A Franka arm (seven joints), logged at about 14 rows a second.
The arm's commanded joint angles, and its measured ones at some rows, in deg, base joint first. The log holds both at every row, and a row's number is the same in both.
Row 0, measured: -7.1, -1.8, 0.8, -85.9, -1.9, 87.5, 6.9
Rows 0 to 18, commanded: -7.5, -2.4, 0.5, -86.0, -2.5, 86.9, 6.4; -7.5, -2.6, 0.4, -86.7, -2.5, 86.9, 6.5; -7.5, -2.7, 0.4, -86.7, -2.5, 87.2, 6.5; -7.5, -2.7, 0.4, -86.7, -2.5, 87.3, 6.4; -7.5, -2.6, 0.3, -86.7, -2.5, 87.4, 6.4; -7.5, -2.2, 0.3, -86.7, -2.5, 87.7, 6.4; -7.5, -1.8, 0.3, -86.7, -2.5, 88.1, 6.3; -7.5, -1.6, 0.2, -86.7, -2.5, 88.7, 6.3; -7.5, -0.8, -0.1, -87.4, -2.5, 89.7, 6.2; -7.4, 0.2, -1.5, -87.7, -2.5, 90.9, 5.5; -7.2, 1.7, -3.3, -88.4, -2.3, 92.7, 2.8; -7.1, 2.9, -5.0, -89.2, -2.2, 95.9, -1.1; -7.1, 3.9, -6.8, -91.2, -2.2, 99.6, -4.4; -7.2, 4.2, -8.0, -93.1, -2.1, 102.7, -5.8; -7.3, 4.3, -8.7, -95.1, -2.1, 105.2, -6.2; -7.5, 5.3, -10.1, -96.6, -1.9, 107.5, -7.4; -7.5, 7.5, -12.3, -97.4, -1.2, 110.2, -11.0; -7.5, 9.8, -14.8, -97.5, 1.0, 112.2, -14.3; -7.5, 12.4, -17.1, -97.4, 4.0, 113.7, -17.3
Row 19, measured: -7.3, 9.1, -13.9, -96.8, 0.2, 110.2, -12.2
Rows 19 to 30, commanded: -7.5, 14.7, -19.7, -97.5, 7.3, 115.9, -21.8; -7.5, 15.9, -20.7, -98.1, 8.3, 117.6, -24.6; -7.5, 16.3, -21.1, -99.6, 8.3, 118.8, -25.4; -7.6, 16.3, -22.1, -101.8, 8.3, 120.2, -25.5; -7.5, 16.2, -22.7, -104.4, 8.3, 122.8, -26.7; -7.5, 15.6, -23.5, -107.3, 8.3, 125.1, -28.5; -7.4, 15.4, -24.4, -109.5, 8.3, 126.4, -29.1; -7.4, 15.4, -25.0, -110.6, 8.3, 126.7, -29.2; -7.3, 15.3, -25.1, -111.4, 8.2, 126.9, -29.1; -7.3, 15.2, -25.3, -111.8, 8.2, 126.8, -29.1; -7.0, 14.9, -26.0, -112.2, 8.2, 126.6, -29.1; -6.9, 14.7, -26.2, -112.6, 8.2, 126.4, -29.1
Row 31, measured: -7.8, 17.5, -25.5, -109.4, 7.2, 125.3, -28.2
